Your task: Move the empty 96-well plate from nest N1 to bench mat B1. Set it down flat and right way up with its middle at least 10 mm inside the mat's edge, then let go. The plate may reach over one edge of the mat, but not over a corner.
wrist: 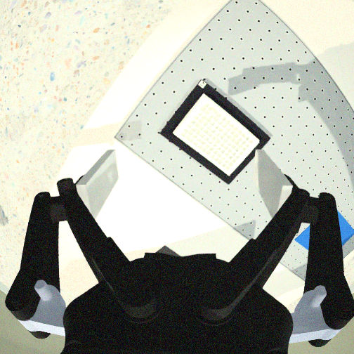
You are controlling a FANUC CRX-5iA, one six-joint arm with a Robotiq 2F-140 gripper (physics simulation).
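Note:
The white 96-well plate (pixel 217 135) lies flat in a black nest (pixel 185 110) on the grey perforated board, turned at a slant to the view. A small white tag sits at the nest's top corner. My gripper (pixel 184 163) is open and empty, its two pale pads wide apart. The plate is beyond the fingertips in the picture, nearer the right finger, whose tip shows beside the nest's right corner. A blue mat (pixel 304 239) shows at the lower right, partly hidden behind the right finger linkage; no label on it can be read.
The grey perforated board (pixel 165 90) reaches from the top to the lower right, with its corner at the left. Shadows of the arm fall on its right part. A pale surface borders the board, and a speckled floor area (pixel 45 100) shows at the left.

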